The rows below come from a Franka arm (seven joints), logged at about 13 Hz.
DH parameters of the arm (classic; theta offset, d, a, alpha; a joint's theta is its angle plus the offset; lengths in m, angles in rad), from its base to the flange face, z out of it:
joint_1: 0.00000 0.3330 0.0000 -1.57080
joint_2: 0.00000 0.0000 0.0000 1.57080
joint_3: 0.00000 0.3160 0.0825 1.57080
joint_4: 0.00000 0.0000 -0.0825 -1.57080
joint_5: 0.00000 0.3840 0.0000 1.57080
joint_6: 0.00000 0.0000 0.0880 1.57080
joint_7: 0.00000 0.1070 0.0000 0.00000
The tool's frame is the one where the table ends.
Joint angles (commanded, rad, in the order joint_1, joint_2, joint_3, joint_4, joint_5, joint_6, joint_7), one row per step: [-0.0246, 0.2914, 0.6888, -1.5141, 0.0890, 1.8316, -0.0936]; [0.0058, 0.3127, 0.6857, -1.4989, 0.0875, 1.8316, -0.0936]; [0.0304, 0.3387, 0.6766, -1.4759, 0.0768, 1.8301, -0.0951]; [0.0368, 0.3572, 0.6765, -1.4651, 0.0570, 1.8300, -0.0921]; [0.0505, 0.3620, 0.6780, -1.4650, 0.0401, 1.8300, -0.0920]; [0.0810, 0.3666, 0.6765, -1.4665, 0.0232, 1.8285, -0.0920]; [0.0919, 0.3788, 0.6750, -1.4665, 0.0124, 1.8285, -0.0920]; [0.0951, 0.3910, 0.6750, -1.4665, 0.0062, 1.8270, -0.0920]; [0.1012, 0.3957, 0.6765, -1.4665, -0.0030, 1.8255, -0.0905]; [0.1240, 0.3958, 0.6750, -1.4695, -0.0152, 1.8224, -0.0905]
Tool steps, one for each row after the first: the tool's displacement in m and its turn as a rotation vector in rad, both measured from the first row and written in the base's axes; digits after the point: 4 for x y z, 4 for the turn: [-0.0038, 0.0142, -0.0043, 0.0072, 0.0085, 0.0248]; [-0.0015, 0.0221, -0.0086, 0.0091, 0.0108, 0.0398]; [0.0021, 0.0240, -0.0140, 0.0000, 0.0093, 0.0443]; [-0.0020, 0.0310, -0.0168, -0.0123, 0.0032, 0.0622]; [-0.0123, 0.0454, -0.0207, -0.0274, -0.0011, 0.0950]; [-0.0134, 0.0500, -0.0278, -0.0363, 0.0039, 0.1065]; [-0.0124, 0.0514, -0.0349, -0.0423, 0.0131, 0.1115]; [-0.0143, 0.0546, -0.0376, -0.0498, 0.0131, 0.1197]; [-0.0234, 0.0649, -0.0398, -0.0631, 0.0090, 0.1448]
